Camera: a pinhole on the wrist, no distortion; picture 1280 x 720 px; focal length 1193.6 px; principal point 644.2 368.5 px. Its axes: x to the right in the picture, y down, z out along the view. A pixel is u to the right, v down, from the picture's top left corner.
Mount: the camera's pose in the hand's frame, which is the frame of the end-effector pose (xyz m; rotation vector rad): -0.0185 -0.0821 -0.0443 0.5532 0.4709 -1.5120
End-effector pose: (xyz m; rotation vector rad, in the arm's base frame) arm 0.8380 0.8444 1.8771 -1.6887 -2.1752 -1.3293
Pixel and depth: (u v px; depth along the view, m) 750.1 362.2 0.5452
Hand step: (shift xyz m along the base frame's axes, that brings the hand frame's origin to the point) -0.2019 0.1957 -0.5057
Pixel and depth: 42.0 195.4 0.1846
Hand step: -0.0107 0.0611 -0.1959
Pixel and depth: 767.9 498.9 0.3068
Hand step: -0.1657 0.1162 -0.2803
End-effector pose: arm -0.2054 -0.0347 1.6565 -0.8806 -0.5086 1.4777
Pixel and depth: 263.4 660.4 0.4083
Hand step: -0.1306 0.1560 0.3827
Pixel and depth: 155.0 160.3 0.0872
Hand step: 0.0293 -0.0155 0.1175
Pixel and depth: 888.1 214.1 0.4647
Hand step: 0.0677 0.0073 0.5170
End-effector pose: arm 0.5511 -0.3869 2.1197 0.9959 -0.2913 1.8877
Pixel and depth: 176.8 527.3 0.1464
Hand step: 0.1613 0.0000 0.0381
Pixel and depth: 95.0 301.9 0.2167
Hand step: 0.2174 -0.0637 0.0612
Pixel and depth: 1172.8 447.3 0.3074
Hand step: 0.3758 0.1228 -0.0097
